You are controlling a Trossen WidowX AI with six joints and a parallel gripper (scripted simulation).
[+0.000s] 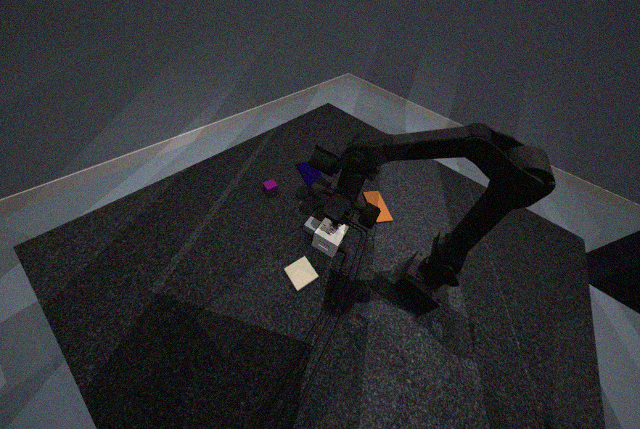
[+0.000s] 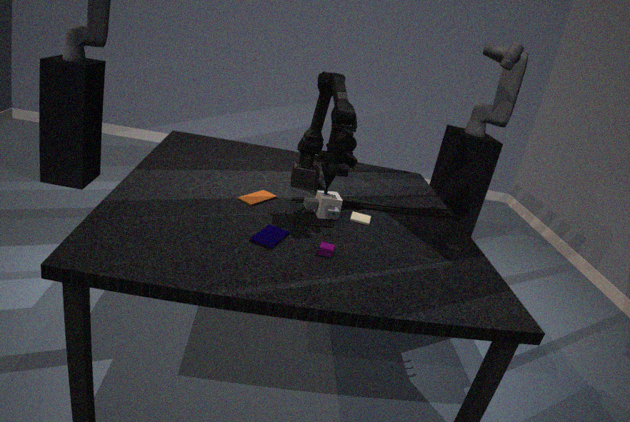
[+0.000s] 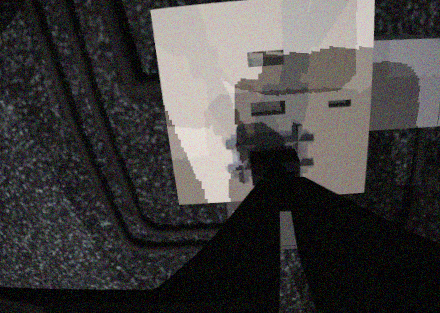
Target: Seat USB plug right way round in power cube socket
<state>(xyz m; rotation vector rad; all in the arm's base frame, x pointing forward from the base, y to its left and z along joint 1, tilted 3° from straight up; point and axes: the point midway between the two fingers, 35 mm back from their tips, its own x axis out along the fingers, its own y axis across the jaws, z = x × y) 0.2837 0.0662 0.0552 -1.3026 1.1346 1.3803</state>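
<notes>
Right now the dark USB plug is 20 mm below my gripper tip. The rest, counted from my gripper tip: cream block 150 mm to the left, 100 mm below, 10 mm behind; then magenta cube 290 mm ahead, 100 mm below; then orange flat tile 230 mm to the right, 110 mm below, 40 mm behind.
</notes>
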